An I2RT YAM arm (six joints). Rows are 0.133 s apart.
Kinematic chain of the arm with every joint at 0, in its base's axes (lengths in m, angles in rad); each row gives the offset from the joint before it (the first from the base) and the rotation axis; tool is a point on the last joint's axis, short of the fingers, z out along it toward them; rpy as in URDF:
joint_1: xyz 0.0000 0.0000 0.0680 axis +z
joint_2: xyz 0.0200 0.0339 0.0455 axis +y
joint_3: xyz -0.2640 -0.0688 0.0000 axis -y
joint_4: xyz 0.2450 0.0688 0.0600 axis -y
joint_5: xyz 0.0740 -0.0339 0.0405 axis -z
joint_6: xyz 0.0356 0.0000 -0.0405 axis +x
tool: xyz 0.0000 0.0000 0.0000 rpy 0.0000 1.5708 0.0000
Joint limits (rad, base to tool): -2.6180..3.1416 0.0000..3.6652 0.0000..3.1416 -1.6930..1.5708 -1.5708..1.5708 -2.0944..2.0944
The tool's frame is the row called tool.
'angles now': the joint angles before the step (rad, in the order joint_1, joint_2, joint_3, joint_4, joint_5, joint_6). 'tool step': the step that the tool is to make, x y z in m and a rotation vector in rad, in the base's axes. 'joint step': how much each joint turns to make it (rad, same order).
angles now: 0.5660 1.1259 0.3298 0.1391 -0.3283 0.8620
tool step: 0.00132 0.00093 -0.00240 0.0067 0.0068 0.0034
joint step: -0.0011 0.0193 -0.0021 0.0209 -0.0093 0.0049
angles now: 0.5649 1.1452 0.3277 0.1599 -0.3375 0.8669
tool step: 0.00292 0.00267 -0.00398 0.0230 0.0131 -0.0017
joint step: 0.0011 0.0394 -0.0037 0.0526 -0.0139 0.0241
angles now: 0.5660 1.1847 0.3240 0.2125 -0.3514 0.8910
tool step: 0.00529 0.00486 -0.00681 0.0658 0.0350 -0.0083
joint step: 0.0001 0.0738 -0.0088 0.1135 -0.0371 0.0696
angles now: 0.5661 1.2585 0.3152 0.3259 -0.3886 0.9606
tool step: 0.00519 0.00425 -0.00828 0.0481 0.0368 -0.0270
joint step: 0.0020 0.0795 -0.0067 0.1085 -0.0105 0.0716
